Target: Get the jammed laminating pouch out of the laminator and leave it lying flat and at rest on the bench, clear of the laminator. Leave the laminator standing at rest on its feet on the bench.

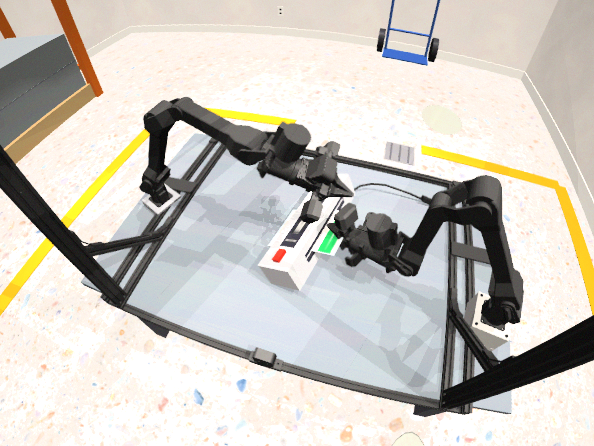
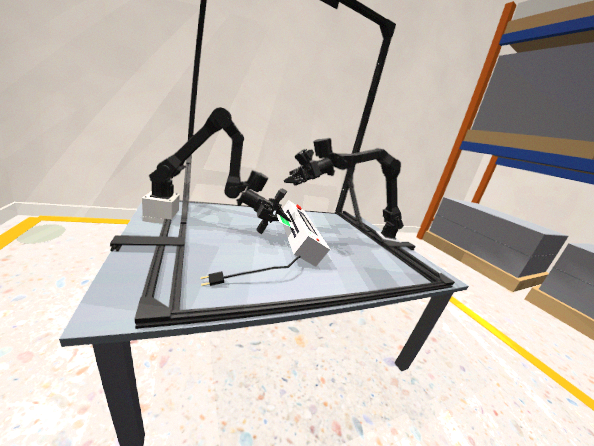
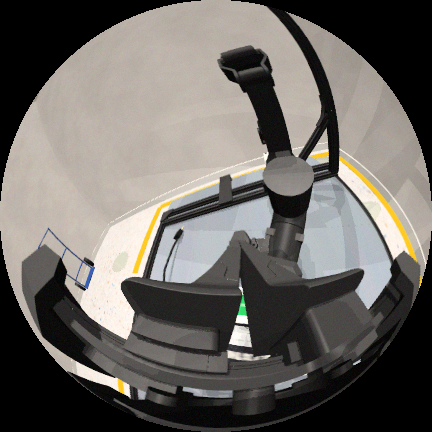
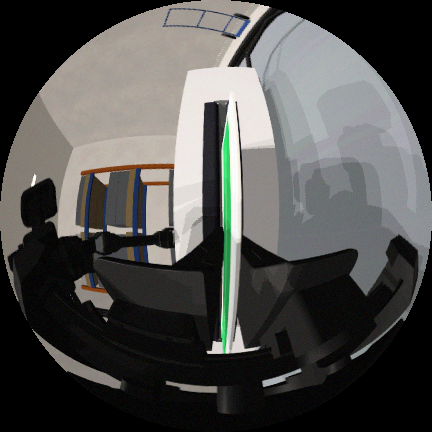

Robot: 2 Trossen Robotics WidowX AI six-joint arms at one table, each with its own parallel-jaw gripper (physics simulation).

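Pixels of known places: left gripper, fingertip midpoint: (image 1: 353, 195) (image 2: 284, 181) (image 3: 237, 245); right gripper, fingertip midpoint: (image 1: 327, 225) (image 2: 290, 222) (image 4: 222, 232); left arm's base, link origin: (image 1: 160, 197) (image 2: 388, 236); right arm's base, link origin: (image 1: 493, 315) (image 2: 161, 195).
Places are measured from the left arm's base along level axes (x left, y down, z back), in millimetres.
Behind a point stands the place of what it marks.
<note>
The white laminator (image 1: 283, 276) {y -48, x 11, z -523 mm} (image 2: 311, 248) {y -39, x 379, z -452 mm} (image 3: 240, 336) {y -79, x 212, z -495 mm} (image 4: 257, 112) {y -21, x 305, z -514 mm} stands mid-bench, with a dark top strip and a red button. I cannot tell whether all its feet touch the bench. The green-and-white laminating pouch (image 1: 328, 242) {y -59, x 153, z -556 mm} (image 2: 284, 221) {y -58, x 234, z -546 mm} (image 3: 243, 305) {y -59, x 230, z -543 mm} (image 4: 227, 175) {y -63, x 243, z -552 mm} sticks out of the slot in its long side, its inner part hidden. My right gripper (image 1: 332, 229) {y -49, x 207, z -519 mm} (image 2: 288, 219) {y -49, x 207, z -519 mm} (image 4: 222, 232) {y -49, x 207, z -519 mm} is shut on the pouch's protruding part, close beside the laminator. My left gripper (image 1: 350, 193) {y -200, x 209, z -575 mm} (image 2: 287, 180) {y -200, x 209, z -575 mm} (image 3: 237, 245) {y -200, x 209, z -575 mm} is shut and empty, raised above the laminator.
A black cord (image 1: 385, 185) {y -14, x 483, z -564 mm} (image 2: 260, 271) {y -6, x 504, z -596 mm} (image 3: 170, 253) {y -3, x 505, z -619 mm} runs from the laminator's end to a plug (image 2: 216, 278) {y 8, x 548, z -700 mm} on the bench (image 1: 225, 300) {y 28, x -109, z -421 mm} (image 2: 350, 270) {y 28, x 358, z -292 mm}. Dark frame rails border the bench, with uprights at its sides. The left arm reaches across above the laminator.
</note>
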